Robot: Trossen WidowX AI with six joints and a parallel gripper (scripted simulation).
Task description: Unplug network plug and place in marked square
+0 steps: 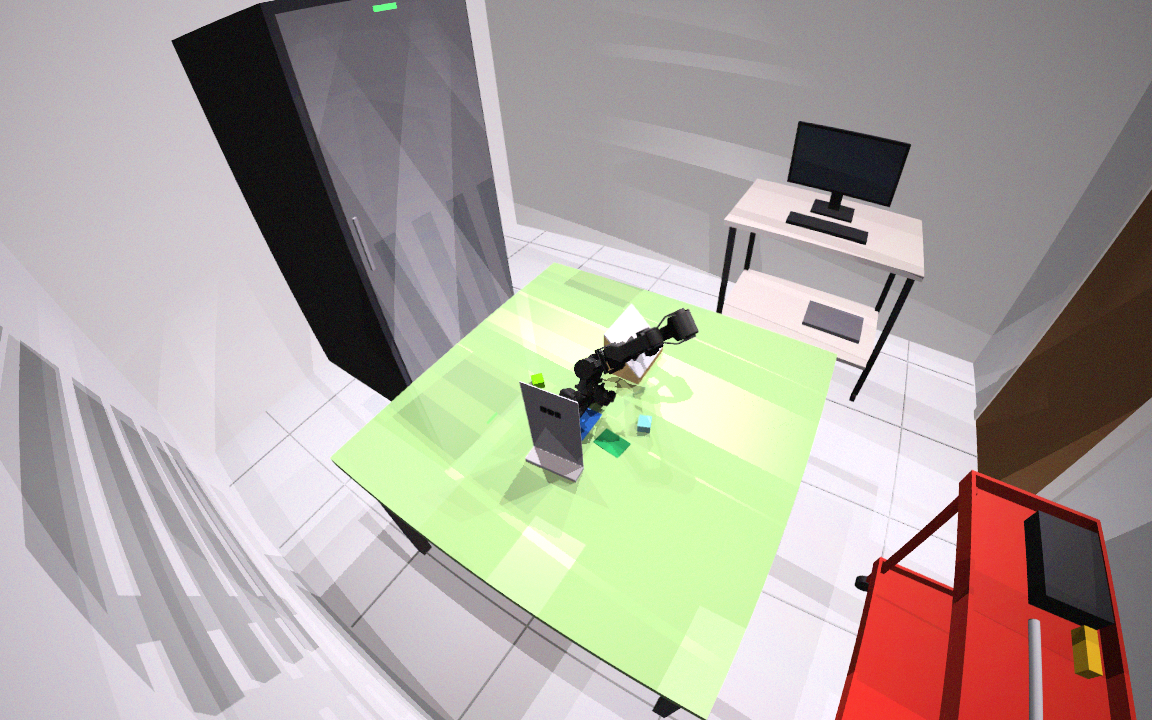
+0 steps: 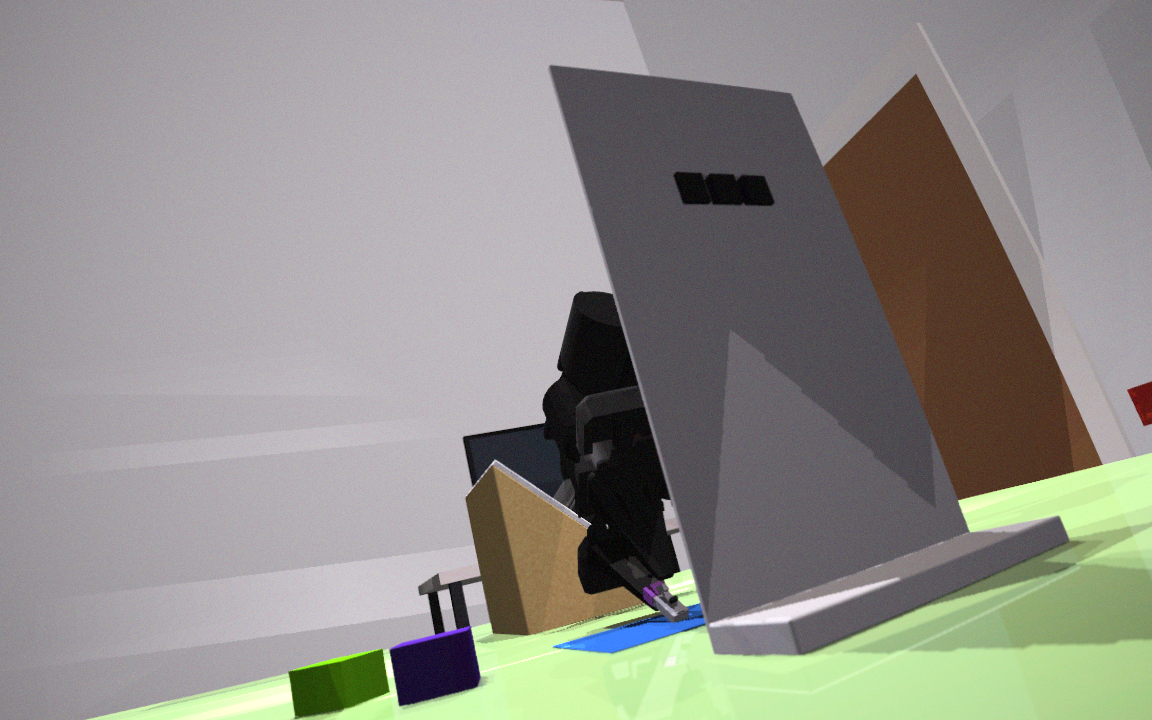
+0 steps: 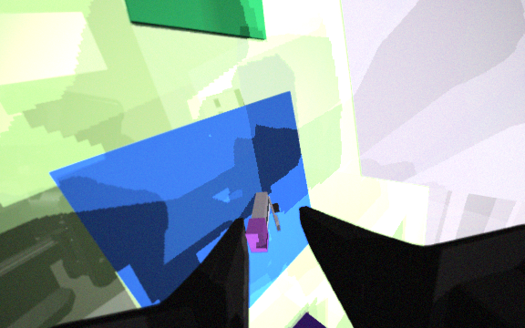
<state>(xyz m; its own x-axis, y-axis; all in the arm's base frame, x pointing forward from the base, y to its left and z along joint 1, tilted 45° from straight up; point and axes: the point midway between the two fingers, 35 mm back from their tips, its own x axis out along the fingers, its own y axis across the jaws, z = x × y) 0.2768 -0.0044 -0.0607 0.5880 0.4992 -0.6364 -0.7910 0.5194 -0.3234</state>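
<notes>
Now: gripper tip right at the network plug. Round my gripper tip: dark green tile: 2 cm ahead, 14 cm to the left, 2 cm below; upright panel: 15 cm ahead, 3 cm to the left, 12 cm above; blue marked square: 1 cm behind, 2 cm below.
</notes>
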